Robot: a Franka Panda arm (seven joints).
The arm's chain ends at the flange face. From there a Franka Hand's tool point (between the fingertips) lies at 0.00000 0.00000 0.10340 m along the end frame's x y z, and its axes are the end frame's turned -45 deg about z.
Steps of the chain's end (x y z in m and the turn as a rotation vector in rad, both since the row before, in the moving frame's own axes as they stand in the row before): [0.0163 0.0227 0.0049 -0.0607 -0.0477 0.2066]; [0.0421 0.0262 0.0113 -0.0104 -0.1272 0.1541]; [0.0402 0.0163 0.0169 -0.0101 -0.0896 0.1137]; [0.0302 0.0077 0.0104 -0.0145 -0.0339 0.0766]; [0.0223 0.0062 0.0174 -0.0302 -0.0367 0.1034]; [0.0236 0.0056 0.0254 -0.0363 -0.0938 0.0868]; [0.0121 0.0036 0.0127 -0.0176 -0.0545 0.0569]
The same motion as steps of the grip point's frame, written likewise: [-0.0125 0.0277 0.0046 -0.0092 -0.0767 0.2066]; [0.0019 0.0390 0.0105 0.0826 -0.0973 0.1541]; [0.0100 0.0337 0.0165 0.0562 -0.0705 0.1137]; [0.0124 0.0252 0.0103 0.0137 -0.0342 0.0766]; [0.0065 0.0194 0.0173 0.0046 -0.0473 0.1034]; [0.0034 0.0160 0.0249 0.0407 -0.0920 0.0868]; [0.0008 0.0083 0.0125 0.0261 -0.0510 0.0569]
